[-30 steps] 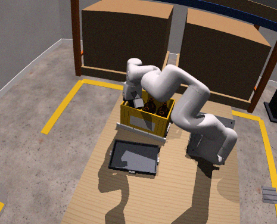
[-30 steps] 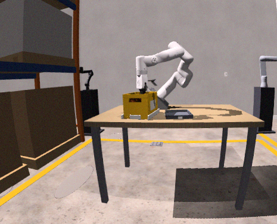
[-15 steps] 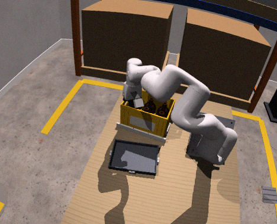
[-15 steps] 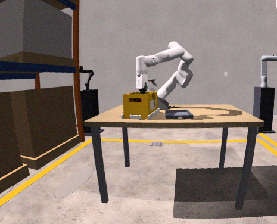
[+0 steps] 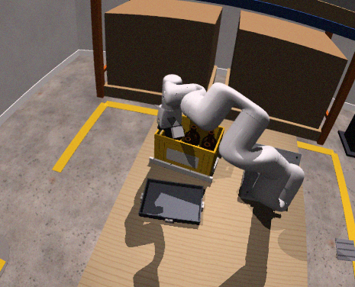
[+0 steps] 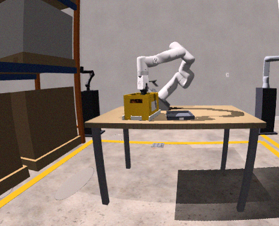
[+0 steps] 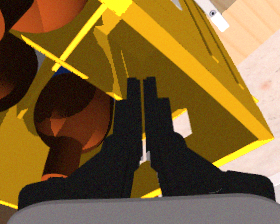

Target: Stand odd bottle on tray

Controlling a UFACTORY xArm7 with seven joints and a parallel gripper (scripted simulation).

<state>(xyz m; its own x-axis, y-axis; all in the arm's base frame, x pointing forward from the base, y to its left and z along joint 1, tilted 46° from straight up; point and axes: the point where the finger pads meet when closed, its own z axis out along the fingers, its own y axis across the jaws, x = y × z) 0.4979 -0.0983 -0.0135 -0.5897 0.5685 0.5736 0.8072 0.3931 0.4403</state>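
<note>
Right now my hand is 9 cm past the yellow crate, 7 cm above it and 3 cm to the left of it. From my hand the other things lie so: dark grey tray 25 cm to the left, 15 cm below, 8 cm behind.
</note>
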